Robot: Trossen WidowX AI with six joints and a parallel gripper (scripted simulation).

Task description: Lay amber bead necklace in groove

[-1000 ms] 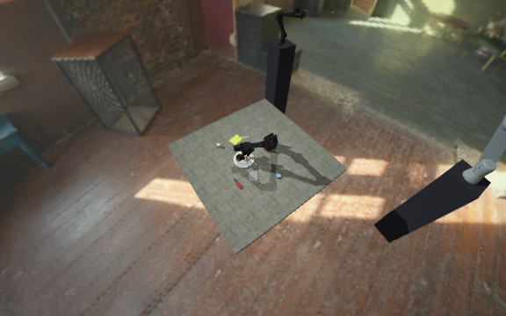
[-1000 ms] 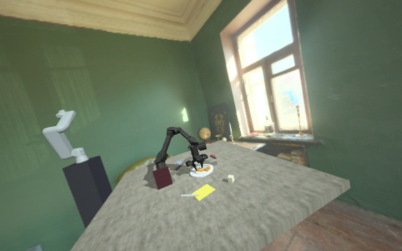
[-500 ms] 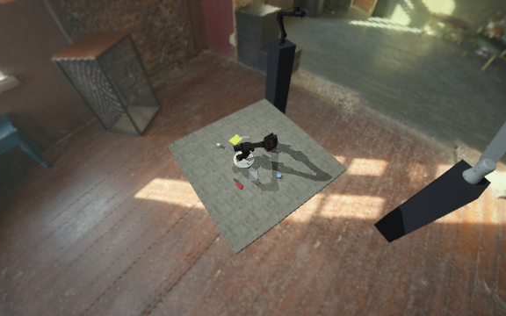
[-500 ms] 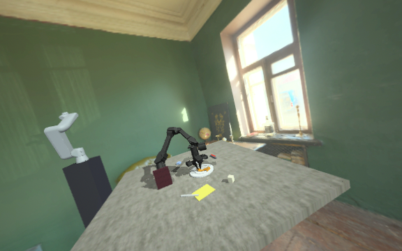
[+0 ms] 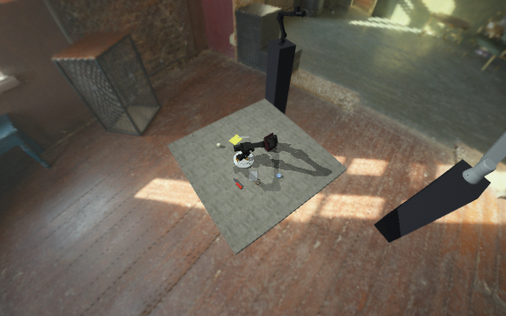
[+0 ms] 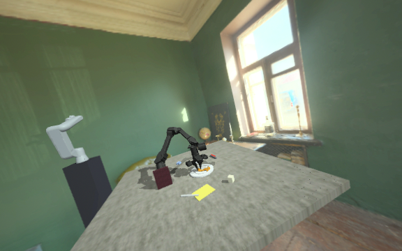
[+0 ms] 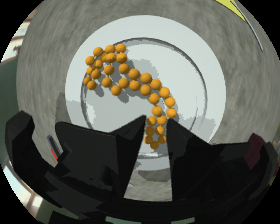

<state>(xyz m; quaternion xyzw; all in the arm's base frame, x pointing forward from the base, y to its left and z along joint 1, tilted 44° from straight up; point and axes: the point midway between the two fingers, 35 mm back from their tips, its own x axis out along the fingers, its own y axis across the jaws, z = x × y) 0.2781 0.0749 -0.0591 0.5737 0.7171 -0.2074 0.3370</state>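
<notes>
Right now my gripper tip is 20 mm short of the board and 10 mm above it. Round my gripper tip: red tool 210 mm to the left, 190 mm ahead, 10 mm below; grey square 200 mm to the left, 30 mm ahead, 10 mm below; yellow card 270 mm to the right, 30 mm behind, 10 mm below.
</notes>
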